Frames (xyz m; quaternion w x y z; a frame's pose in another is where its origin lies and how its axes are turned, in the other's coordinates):
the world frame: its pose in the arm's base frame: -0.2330 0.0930 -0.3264 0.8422 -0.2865 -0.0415 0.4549
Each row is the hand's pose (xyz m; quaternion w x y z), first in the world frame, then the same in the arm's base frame.
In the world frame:
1: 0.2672 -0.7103 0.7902 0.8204 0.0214 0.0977 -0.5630
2: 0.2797 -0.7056 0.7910 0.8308 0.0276 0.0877 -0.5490
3: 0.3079 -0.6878 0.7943 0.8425 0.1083 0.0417 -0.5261
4: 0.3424 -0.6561 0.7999 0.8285 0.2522 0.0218 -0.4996
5: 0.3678 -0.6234 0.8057 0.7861 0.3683 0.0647 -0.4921
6: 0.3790 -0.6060 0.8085 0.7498 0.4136 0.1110 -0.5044
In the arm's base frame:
1: 0.1888 0.3558 0.6500 0.9572 -0.2381 -0.1033 -0.1281
2: 0.1924 0.3680 0.6458 0.9609 -0.2319 -0.1053 -0.1084
3: 0.1945 0.3993 0.6339 0.9816 -0.1473 -0.1013 -0.0673
4: 0.1892 0.4424 0.6155 0.9981 -0.0141 -0.0444 -0.0397
5: 0.1778 0.4789 0.5985 0.9941 0.0760 0.0484 -0.0601
6: 0.1705 0.4963 0.5896 0.9840 0.1040 0.1060 -0.0984

